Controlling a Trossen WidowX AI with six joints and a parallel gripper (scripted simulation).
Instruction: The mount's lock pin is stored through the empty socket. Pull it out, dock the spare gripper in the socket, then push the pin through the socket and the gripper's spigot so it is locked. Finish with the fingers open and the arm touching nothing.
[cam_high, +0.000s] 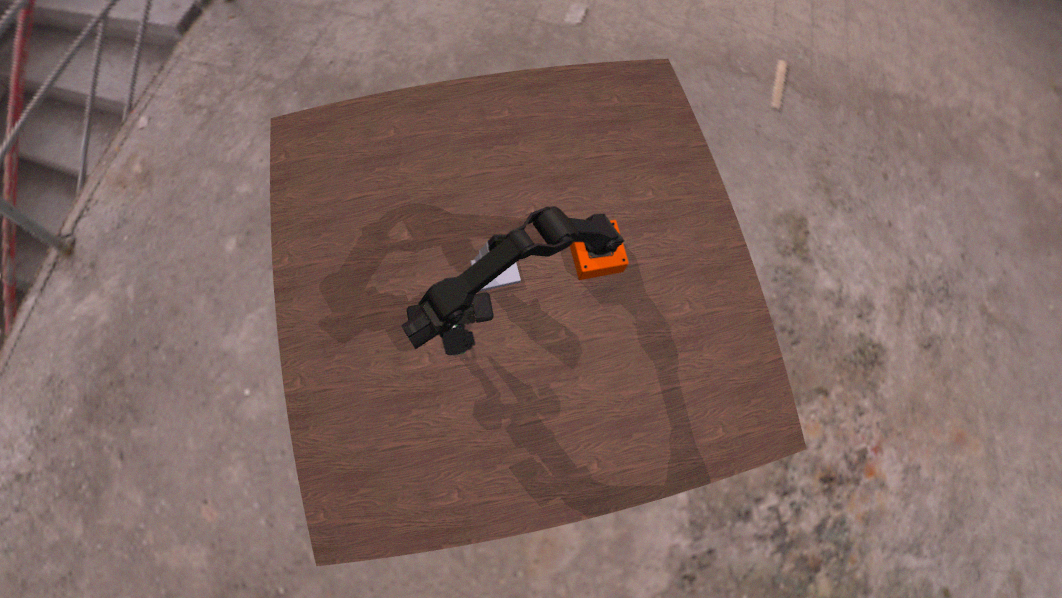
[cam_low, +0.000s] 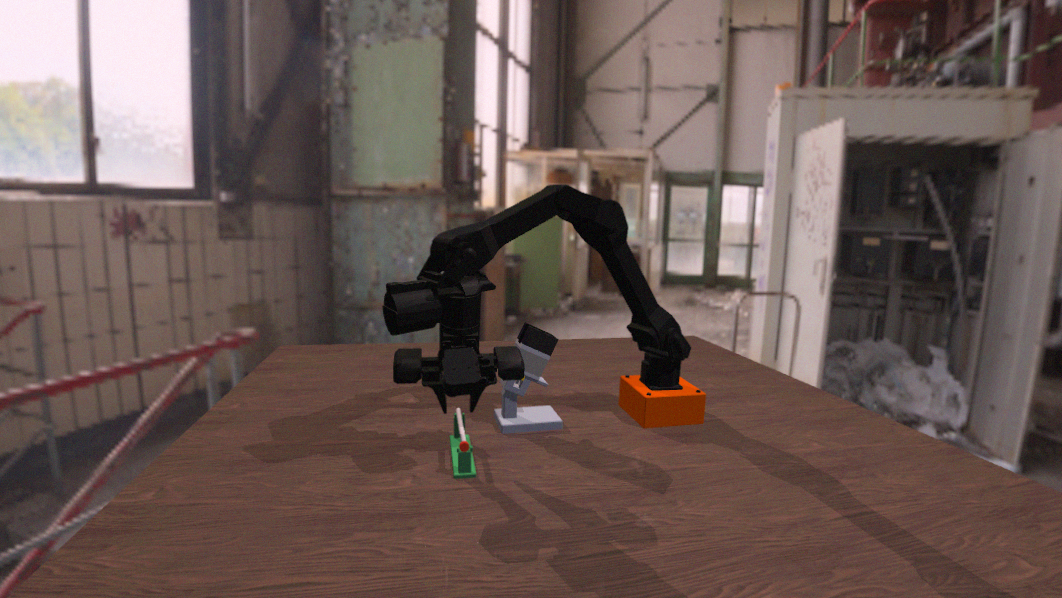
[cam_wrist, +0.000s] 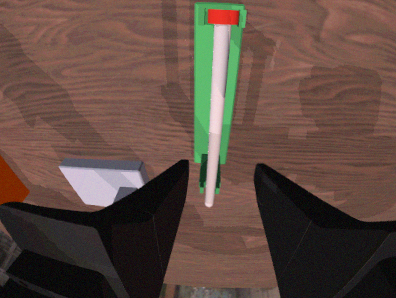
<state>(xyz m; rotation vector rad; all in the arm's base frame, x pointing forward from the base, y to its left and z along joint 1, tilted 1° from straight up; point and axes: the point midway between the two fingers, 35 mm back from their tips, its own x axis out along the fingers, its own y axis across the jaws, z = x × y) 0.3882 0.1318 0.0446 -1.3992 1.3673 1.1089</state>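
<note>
Right now the green stand is 5 cm below my gripper tip and 1 cm to the left of it. From my gripper tip the other things lie so: grey mount (12 cm behind, 11 cm to the right, 2 cm below); then spare gripper (13 cm behind, 11 cm to the right, 5 cm above).
</note>
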